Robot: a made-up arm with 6 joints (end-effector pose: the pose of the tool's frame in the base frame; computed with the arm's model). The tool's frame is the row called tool. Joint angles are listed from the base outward.
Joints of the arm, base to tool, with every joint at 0 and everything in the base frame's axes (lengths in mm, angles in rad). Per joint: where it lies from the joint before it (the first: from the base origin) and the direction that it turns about. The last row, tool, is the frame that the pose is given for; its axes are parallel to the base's.
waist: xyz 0 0 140 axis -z
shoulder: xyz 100 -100 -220 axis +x
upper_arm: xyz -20 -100 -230 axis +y
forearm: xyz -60 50 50 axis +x
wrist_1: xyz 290 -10 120 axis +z
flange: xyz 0 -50 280 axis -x
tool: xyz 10 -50 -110
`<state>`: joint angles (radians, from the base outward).
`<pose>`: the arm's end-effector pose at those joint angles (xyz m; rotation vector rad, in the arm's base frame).
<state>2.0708 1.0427 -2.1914 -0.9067 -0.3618 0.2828</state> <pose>0.3186 0.1835 -0.1225 0.6499 0.5885 1.6997</pose>
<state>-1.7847 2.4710 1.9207 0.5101 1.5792 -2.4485</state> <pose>-0.5333 0.3336 0.1769 1.0247 -0.3223 1.0867</pose>
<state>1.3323 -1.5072 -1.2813 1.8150 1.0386 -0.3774</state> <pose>-0.0406 -0.2212 0.2350 0.5455 -0.0069 1.0202</pose>
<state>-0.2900 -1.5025 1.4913 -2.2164 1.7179 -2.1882</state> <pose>0.0399 -0.4939 -0.4009 1.0131 -1.1899 2.6321</pose>
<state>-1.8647 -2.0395 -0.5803 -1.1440 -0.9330 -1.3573</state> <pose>0.0856 0.2474 -0.3359 -0.0704 2.0681 -2.0507</pose>
